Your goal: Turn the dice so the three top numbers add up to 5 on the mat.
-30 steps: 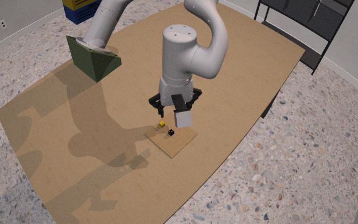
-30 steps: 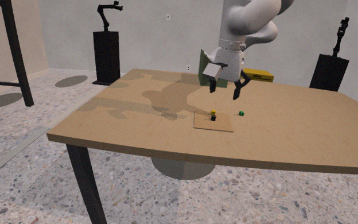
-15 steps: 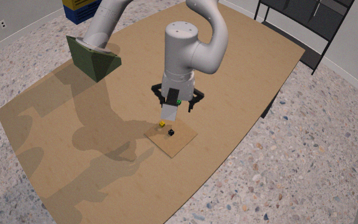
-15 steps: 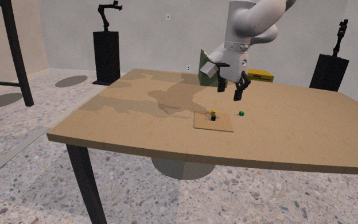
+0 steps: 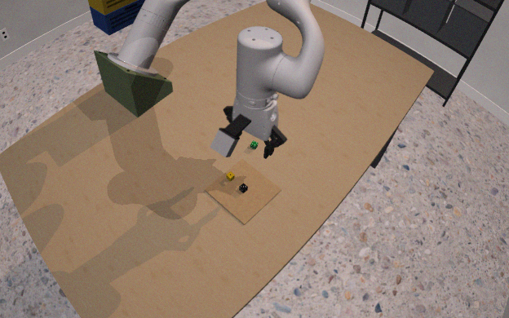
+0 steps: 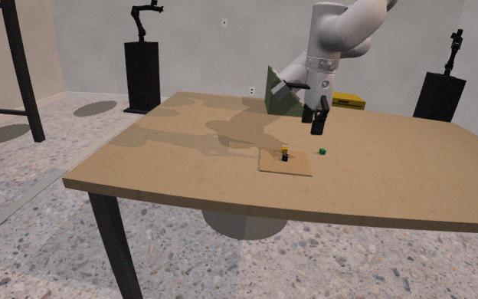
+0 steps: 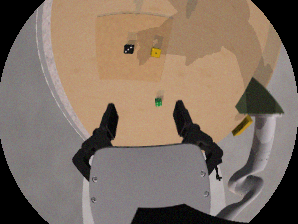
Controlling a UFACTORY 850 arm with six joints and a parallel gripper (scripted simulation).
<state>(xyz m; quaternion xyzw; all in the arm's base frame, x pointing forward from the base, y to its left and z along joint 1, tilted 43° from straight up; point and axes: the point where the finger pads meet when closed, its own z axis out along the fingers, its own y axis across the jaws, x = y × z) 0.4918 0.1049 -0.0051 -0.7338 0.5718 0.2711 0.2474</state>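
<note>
Now: hand 5 cm past the green die, 6 cm to the right of it and 10 cm above it. Also, from my hand: tan mat (4 cm ahead, 6 cm to the right, 10 cm below); then black die (4 cm ahead, 6 cm to the right, 9 cm below); then yellow die (1 cm behind, 6 cm to the right, 9 cm below).
</note>
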